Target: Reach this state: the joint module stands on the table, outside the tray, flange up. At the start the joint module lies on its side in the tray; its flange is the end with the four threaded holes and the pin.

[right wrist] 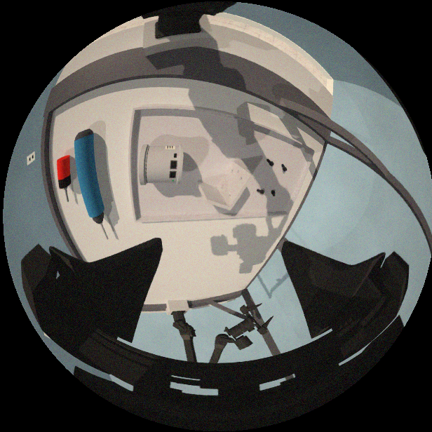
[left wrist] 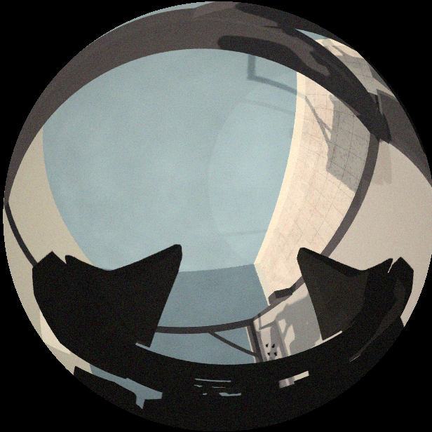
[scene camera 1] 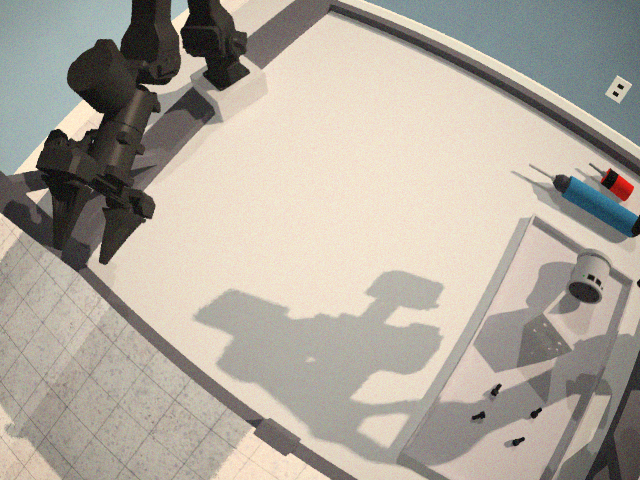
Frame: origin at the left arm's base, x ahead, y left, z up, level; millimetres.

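Where they show: left gripper, fingertip midpoint: [scene camera 1: 81, 257]; right gripper, fingertip midpoint: [scene camera 1: 636, 257]; left arm's base, link origin: [scene camera 1: 226, 73].
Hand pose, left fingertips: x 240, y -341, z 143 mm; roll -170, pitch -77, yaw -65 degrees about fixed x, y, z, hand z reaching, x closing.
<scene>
Things, the pixels of their top centre, and the offset from my left fingertips. "spot": a spot on its surface instead.
- joint module, top centre: [scene camera 1: 599, 268] dx +428, dy +529, dz -132 mm
- pale angular block with small holes, top centre: [scene camera 1: 567, 321] dx +434, dy +419, dz -125 mm
- blue tool, surface spot: [scene camera 1: 599, 206] spot: dx +373, dy +650, dz -164 mm
- red screwdriver, top centre: [scene camera 1: 613, 173] dx +359, dy +738, dz -165 mm
The joint module [scene camera 1: 589, 273] [right wrist: 162, 164], a light grey cylinder with small dark ports, lies on its side inside the tray [scene camera 1: 463, 335] [right wrist: 134, 165], near one short wall. A dark round end faces the tray's middle; a wider rim is at the opposite end. The four threaded holes and the pin cannot be made out. My right gripper [right wrist: 223, 247] is open and empty, above the table and apart from the module. My left gripper [scene camera 1: 82, 253] [left wrist: 243, 253] is open and empty at the far side of the table from the tray. The module cannot be made out in the left wrist view.
A pale angular block with small holes [scene camera 1: 542, 343] [right wrist: 217, 192] and several black screws [scene camera 1: 496, 390] [right wrist: 284, 167] are in the tray. A blue tool [scene camera 1: 599, 206] [right wrist: 89, 175] and a red screwdriver [scene camera 1: 622, 186] [right wrist: 63, 167] lie outside the tray, beyond its short wall near the module.
</scene>
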